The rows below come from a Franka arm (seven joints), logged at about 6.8 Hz.
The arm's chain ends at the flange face. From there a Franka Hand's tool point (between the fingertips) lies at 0.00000 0.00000 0.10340 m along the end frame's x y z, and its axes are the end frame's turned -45 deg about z.
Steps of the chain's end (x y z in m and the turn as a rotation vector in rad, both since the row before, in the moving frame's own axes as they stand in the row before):
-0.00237 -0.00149 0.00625 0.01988 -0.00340 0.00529
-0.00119 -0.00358 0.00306 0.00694 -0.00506 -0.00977
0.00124 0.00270 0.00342 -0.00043 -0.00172 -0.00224
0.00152 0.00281 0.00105 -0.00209 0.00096 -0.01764
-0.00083 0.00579 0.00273 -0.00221 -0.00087 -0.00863
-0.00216 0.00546 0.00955 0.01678 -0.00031 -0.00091
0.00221 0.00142 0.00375 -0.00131 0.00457 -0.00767
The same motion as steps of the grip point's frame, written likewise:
0.00059 -0.00443 0.00623 0.01646 0.01165 0.00529
0.00182 -0.00425 0.00306 0.00849 0.00133 -0.00977
-0.00119 0.00269 0.00342 0.00091 -0.00152 -0.00224
-0.00099 0.00329 0.00105 -0.00216 -0.00080 -0.01764
-0.00491 0.00361 0.00273 -0.00095 -0.00218 -0.00863
-0.00418 0.00108 0.00954 0.01208 0.01165 -0.00091
0.00080 0.00300 0.00375 -0.00416 0.00231 -0.00767

